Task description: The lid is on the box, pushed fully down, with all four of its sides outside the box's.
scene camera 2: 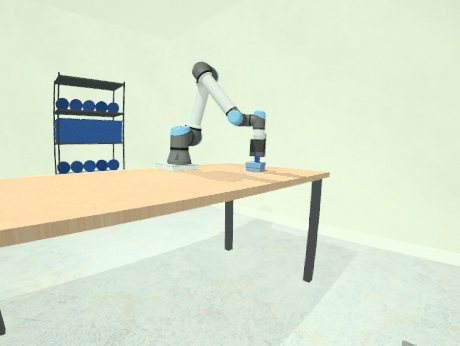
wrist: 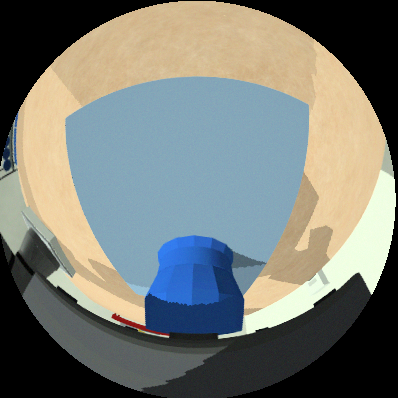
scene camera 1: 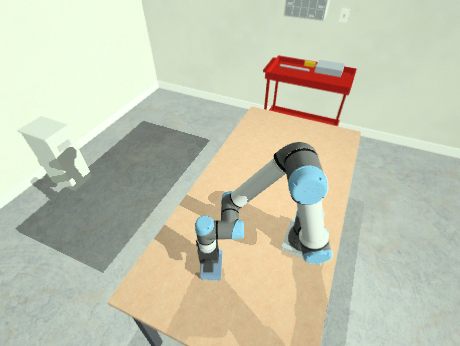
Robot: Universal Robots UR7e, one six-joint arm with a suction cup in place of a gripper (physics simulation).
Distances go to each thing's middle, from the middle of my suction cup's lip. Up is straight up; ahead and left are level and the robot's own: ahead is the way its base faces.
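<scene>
Lid (wrist: pixel 210 156) seen 2 cm below my suction cup and 1 cm behind it.
</scene>
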